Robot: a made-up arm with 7 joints.
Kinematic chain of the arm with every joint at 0, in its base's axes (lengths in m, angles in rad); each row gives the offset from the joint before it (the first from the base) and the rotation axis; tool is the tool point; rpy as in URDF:
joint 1: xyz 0 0 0.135 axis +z
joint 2: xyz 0 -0.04 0.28 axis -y
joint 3: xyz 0 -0.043 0.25 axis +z
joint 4: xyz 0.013 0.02 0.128 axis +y
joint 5: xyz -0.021 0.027 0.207 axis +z
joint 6: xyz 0 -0.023 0.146 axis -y
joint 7: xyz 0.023 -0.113 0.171 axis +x
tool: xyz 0 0 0 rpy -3.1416 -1.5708 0
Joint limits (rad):
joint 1: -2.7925..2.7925
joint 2: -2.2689..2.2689
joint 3: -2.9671..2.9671
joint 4: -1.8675..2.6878
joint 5: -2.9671..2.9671
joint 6: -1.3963..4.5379
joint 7: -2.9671..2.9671
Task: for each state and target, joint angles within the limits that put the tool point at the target. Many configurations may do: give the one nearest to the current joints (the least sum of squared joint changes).
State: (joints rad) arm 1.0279 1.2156 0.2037 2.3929 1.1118 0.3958 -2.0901
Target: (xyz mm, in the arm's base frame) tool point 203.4 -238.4 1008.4
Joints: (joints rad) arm 1.1171 1.1586 -0.2171 1.5514 0.8358 0.5267 -2.0901
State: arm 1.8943 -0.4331 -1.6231 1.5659 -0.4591 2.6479 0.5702
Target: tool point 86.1 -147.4 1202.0
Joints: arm 1.4069 0.1793 -1.6177 0.6316 -0.5093 1.7441 0.5702
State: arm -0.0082 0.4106 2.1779 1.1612 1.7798 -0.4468 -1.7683
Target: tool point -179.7 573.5 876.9
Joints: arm -0.6965 0.4166 1.8776 0.8849 1.7866 -0.2526 -1.7683
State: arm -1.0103 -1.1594 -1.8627 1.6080 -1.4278 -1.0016 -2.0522
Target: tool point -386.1 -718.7 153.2
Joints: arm -1.3967 -1.9240 -1.4119 1.2554 -1.7206 -0.5702 -2.0522
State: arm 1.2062 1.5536 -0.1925 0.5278 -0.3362 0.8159 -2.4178
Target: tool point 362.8 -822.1 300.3
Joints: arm 1.7998 1.7918 -0.2749 0.4741 -0.2607 0.7591 -2.4178
